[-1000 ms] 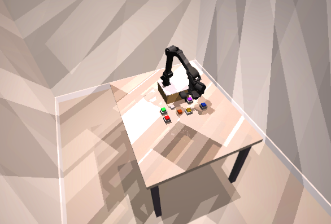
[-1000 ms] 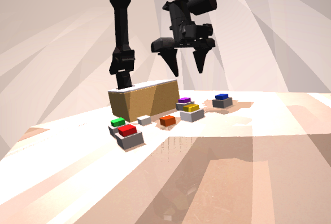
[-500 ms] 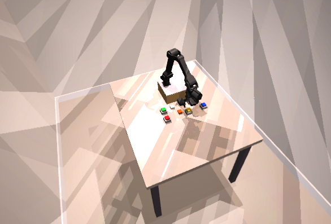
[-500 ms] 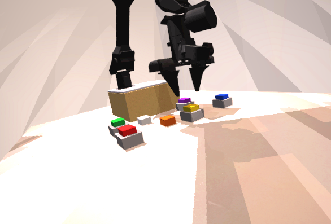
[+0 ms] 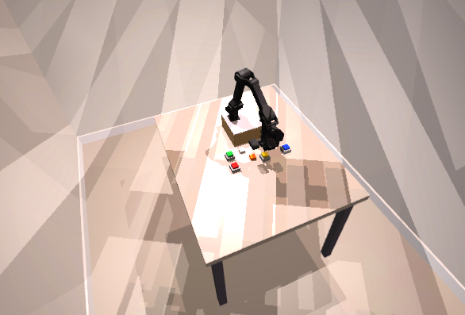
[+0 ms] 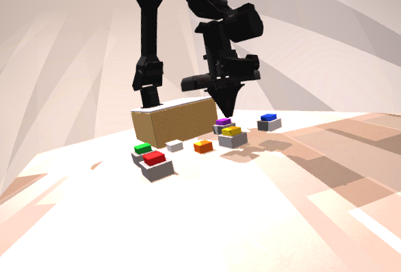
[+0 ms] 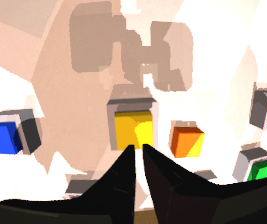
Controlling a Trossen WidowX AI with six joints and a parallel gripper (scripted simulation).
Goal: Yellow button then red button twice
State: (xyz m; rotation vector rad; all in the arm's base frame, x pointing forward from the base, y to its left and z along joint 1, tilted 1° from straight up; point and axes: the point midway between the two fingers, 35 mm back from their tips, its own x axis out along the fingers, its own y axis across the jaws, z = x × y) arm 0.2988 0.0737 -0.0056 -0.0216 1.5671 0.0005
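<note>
The yellow button lies 30 mm below my gripper tip. The rest, counted from my gripper tip: purple button: 110 mm behind, 60 mm to the left, 30 mm below; then blue button: 10 mm behind, 140 mm to the left, 30 mm below; then orange block: 30 mm behind, 60 mm to the right, 50 mm below.
</note>
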